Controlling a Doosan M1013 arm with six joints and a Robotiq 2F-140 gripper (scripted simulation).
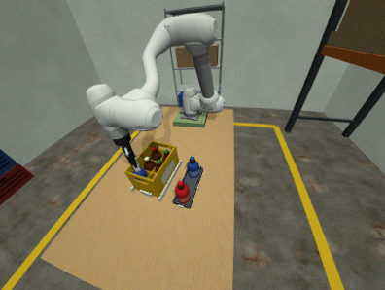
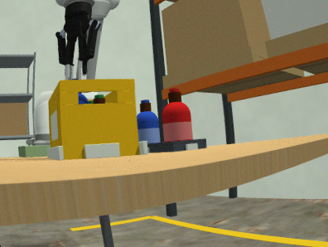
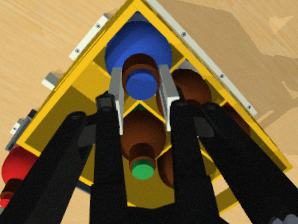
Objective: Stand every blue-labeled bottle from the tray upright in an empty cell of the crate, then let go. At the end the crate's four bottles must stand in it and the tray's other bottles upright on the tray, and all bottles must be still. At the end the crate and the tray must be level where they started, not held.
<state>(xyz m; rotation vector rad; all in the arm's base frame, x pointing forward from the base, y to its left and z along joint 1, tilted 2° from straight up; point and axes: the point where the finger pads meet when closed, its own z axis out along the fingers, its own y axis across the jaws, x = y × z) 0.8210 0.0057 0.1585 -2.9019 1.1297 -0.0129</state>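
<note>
The yellow crate lies 90 mm behind my hand, 40 mm to the left of it and 110 mm below it. From my hand the other things lie so: red-labeled bottle 260 mm to the left, 110 mm below; then dark tray 90 mm behind, 260 mm to the left, 180 mm below.
</note>
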